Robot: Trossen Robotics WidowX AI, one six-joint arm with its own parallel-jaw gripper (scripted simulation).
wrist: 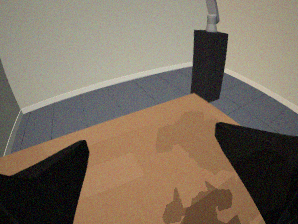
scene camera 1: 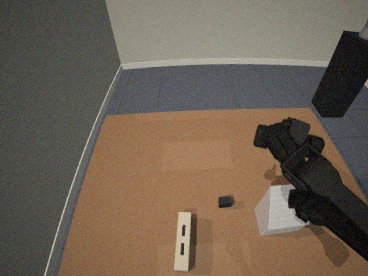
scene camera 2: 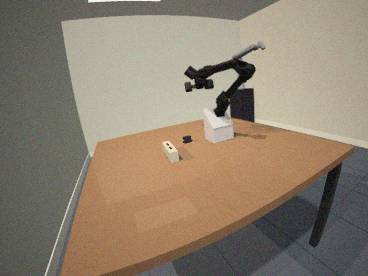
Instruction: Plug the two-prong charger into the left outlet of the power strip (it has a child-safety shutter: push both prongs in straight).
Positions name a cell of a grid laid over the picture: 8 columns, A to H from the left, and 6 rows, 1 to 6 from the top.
Labels:
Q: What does the gripper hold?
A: Nothing.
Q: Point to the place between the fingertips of the gripper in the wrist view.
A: At E4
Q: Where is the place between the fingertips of the gripper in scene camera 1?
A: G3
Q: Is the gripper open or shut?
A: Open.

